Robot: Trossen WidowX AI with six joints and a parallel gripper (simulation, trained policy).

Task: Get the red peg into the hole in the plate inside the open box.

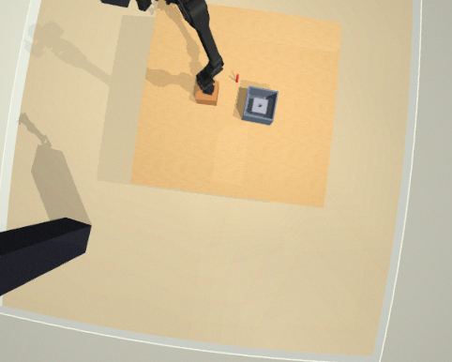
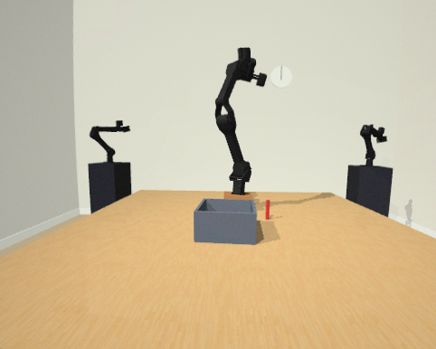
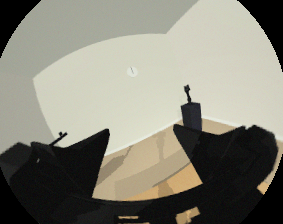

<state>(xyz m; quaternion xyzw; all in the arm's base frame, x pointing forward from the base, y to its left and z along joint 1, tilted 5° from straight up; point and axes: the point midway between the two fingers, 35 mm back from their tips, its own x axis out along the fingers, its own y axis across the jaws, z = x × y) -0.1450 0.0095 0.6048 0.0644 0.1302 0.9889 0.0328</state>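
The red peg is 380 mm ahead of my gripper tip, 100 mm to the left of it and 620 mm below it. From my gripper tip the other things lie so: grey box 560 mm ahead, 40 mm to the right, 640 mm below.
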